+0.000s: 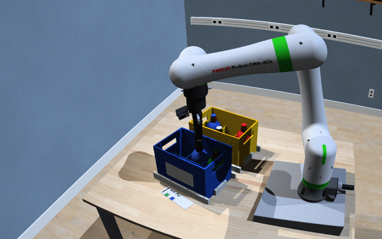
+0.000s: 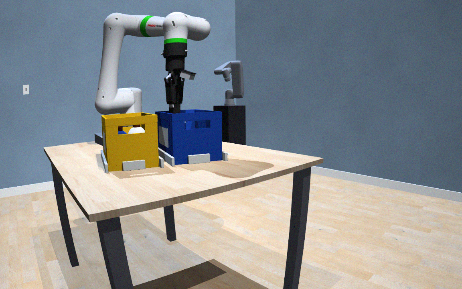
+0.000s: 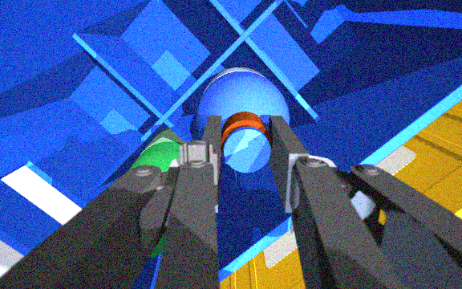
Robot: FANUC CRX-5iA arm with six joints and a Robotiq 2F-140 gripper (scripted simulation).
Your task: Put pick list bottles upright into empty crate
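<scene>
Now: hand 9 cm above the blue crate, 4 cm to the right of it and 1 cm short of it. Also, from my hand: green-label bottle: 9 cm behind, 8 cm below, 2 cm to the left; yellow crate: 19 cm to the right, 9 cm below, 5 cm behind; white-label bottle: 15 cm to the right, 8 cm below, 4 cm behind.
</scene>
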